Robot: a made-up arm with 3 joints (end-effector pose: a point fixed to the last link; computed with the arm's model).
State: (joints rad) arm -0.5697 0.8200 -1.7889
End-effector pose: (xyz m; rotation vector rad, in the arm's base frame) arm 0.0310 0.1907 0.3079 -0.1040 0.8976 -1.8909
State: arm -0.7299 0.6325 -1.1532
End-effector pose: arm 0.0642 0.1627 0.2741 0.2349 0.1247 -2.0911
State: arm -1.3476 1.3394 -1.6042
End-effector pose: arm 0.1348 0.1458 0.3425 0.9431 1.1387 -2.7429
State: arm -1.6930 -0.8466 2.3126
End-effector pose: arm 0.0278 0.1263 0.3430 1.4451 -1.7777 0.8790
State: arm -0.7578 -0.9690 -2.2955
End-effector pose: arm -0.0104 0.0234 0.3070 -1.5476 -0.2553 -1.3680
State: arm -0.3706 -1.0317 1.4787
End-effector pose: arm 0.0442 0.1327 0.3227 1.8783 -0.7103 1.0043
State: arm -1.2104 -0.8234 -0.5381
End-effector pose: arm 0.0464 0.0283 0.2639 -0.1942 -0.9576 -1.1206
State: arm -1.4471 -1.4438 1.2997
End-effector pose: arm 0.0475 0.0869 0.3085 1.0337 -1.0823 0.3630
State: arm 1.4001 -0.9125 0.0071
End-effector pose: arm 0.0184 0.1821 0.2757 1.3192 -0.1191 1.5767
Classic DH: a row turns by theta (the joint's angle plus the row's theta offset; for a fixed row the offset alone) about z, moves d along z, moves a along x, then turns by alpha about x. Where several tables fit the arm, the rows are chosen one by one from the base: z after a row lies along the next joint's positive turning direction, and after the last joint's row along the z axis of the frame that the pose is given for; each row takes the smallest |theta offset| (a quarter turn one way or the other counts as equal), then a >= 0, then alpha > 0; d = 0 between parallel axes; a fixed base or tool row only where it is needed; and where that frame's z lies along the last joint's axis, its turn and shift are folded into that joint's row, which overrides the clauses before.
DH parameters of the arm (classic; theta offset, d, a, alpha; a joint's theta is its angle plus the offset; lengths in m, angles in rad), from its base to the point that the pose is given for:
base (fixed): 1.3222 0 0.1081 0
joint 1: 0.907 0.3984 -0.0156 2.2858
joint 2: 1.3395 0.0615 -0.0415 -1.7866
joint 3: 0.3873 -0.0461 -0.0149 -1.4996
tool (fixed): -1.5996 -0.0633 0 0

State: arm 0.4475 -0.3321 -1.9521
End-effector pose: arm 0.0362 0.0635 0.2722 -0.7340 -0.3969 -0.4859
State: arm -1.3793 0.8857 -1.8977
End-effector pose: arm 0.0950 0.1640 0.3187 0.3517 1.2114 -2.5690
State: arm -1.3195 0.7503 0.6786
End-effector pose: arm 0.1181 0.0538 0.3424 0.7752 -2.2676 -1.8681
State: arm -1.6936 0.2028 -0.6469
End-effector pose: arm 0.0683 0.0727 0.2591 0.0549 -0.8397 -2.5947
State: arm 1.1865 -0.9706 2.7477
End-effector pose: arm 0.0532 0.0743 0.3399 -1.5661 -1.3885 -0.7136
